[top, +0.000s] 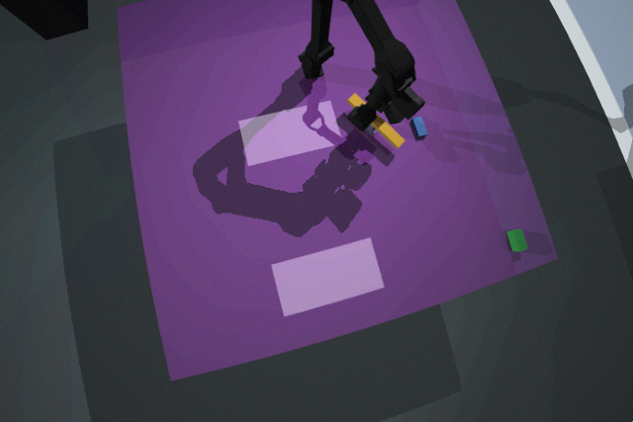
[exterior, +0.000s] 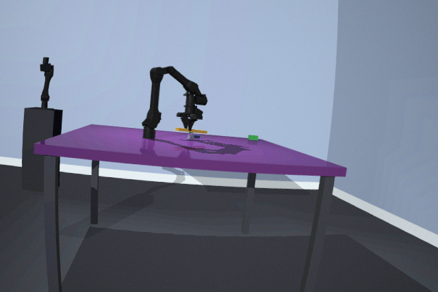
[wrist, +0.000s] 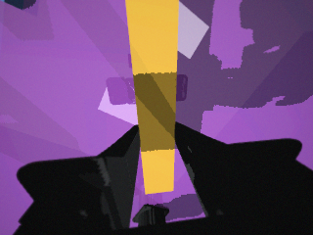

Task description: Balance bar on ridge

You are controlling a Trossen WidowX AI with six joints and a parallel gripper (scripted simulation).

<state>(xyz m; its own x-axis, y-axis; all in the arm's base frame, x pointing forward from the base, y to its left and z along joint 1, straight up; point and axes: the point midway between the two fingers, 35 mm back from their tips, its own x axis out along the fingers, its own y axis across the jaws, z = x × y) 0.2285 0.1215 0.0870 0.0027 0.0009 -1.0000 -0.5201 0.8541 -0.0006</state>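
Right now my gripper tip is 20 mm short of the grey ridge, 10 mm to the right of it and 10 mm above it. The rest, counted from my gripper tip: green block (510 mm ahead, 380 mm to the left, 40 mm below); then yellow bar (20 mm ahead, 10 mm to the left); then blue block (170 mm to the left, 60 mm ahead, 40 mm below).
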